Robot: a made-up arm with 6 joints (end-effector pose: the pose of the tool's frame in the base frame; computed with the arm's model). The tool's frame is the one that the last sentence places.
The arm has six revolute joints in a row. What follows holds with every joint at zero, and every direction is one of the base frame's.
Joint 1 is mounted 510 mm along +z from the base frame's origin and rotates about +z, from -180 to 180 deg.
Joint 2 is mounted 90 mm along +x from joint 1 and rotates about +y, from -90 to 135 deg.
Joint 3 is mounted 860 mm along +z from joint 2 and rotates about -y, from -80.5 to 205 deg.
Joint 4 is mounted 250 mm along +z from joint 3 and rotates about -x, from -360 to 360 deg.
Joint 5 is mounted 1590 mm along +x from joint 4 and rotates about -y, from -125 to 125 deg.
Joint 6 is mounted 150 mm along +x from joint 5 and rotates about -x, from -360 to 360 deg.
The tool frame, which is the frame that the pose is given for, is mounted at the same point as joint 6; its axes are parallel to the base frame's.
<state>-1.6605 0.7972 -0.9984 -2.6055 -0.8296 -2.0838</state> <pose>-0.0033 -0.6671 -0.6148 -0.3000 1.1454 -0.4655</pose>
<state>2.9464 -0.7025 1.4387 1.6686 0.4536 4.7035</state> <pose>1.5589 -0.3749 2.4866 -2.5491 0.9273 -1.4923</pose>
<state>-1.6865 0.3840 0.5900 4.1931 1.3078 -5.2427</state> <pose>-0.3524 -1.9426 1.8149 0.7676 -1.2043 -2.7242</pose>
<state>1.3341 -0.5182 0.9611 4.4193 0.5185 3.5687</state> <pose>-0.0261 -0.4117 2.9911 -0.4385 -1.0338 -0.1237</pose>
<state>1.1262 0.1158 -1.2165 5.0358 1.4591 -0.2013</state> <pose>0.4966 0.7137 -0.1267 0.4287 0.0108 -0.1103</pose>
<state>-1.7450 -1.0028 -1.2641 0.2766 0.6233 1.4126</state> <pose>-0.1680 -1.0925 0.8533 -1.5410 1.1418 -1.4143</pose>
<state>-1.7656 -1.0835 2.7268 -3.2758 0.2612 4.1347</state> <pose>0.3729 1.8630 -0.3289 1.5927 1.5333 0.2829</pose>
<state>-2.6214 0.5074 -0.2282 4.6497 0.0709 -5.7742</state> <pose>-1.7103 -0.9675 0.2792 -1.2605 1.2356 2.5778</pose>
